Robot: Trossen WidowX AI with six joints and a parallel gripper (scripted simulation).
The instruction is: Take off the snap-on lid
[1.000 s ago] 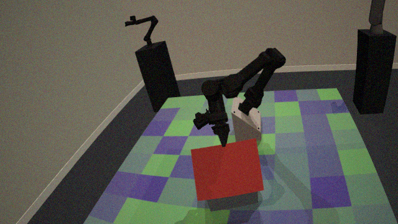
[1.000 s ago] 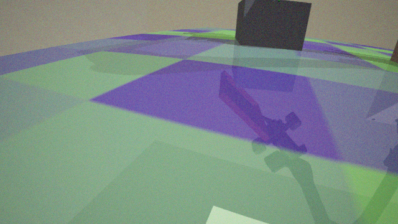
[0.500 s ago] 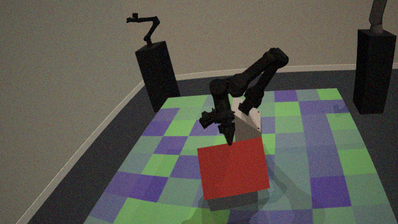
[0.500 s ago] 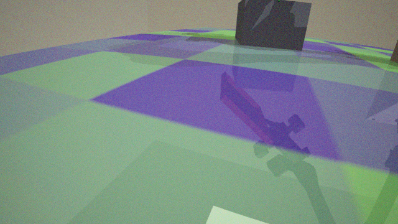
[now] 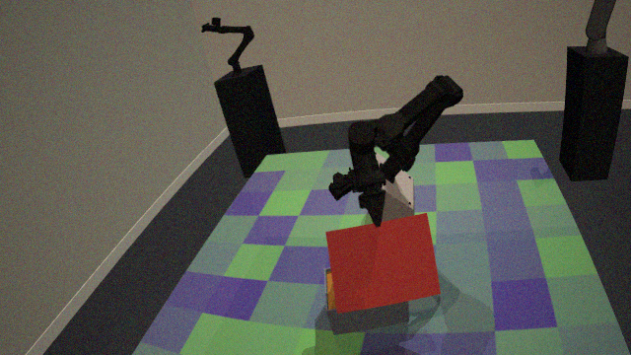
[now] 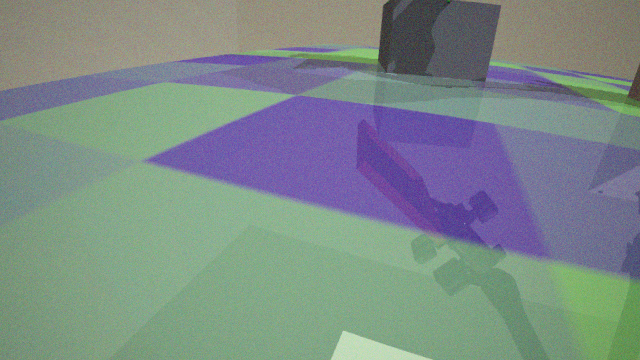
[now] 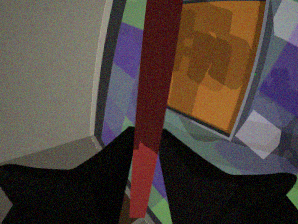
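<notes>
The red lid lies 60 mm ahead of my gripper tip, 20 mm to the left of it and 50 mm below it. From my gripper tip the other things lie so: grey storage box: 50 mm ahead, 40 mm to the right, 180 mm below.
</notes>
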